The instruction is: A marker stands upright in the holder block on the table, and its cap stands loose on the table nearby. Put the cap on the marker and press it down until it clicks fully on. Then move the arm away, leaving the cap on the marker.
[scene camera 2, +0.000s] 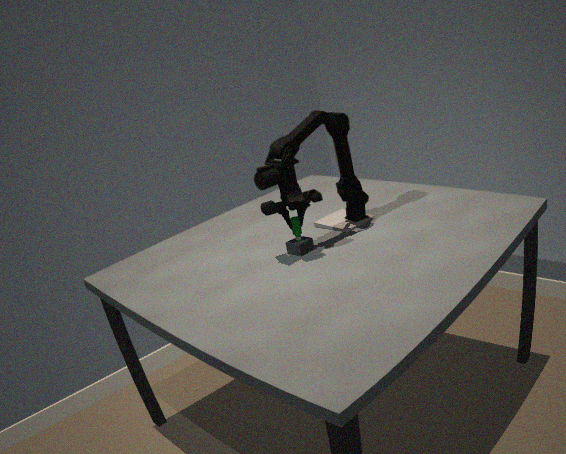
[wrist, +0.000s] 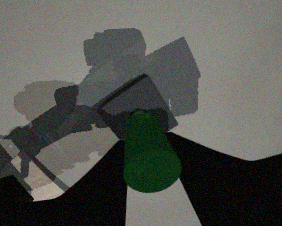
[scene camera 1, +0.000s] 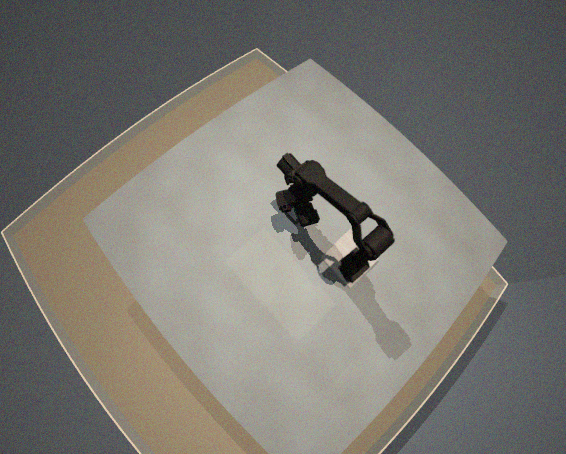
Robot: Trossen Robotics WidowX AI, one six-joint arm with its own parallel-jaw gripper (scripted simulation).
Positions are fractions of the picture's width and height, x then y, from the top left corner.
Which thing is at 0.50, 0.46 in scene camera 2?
The gripper.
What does the gripper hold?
A green cap.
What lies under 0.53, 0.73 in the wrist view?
A green cap.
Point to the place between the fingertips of the gripper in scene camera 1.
0.53, 0.45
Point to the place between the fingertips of the gripper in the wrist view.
At 0.52, 0.63
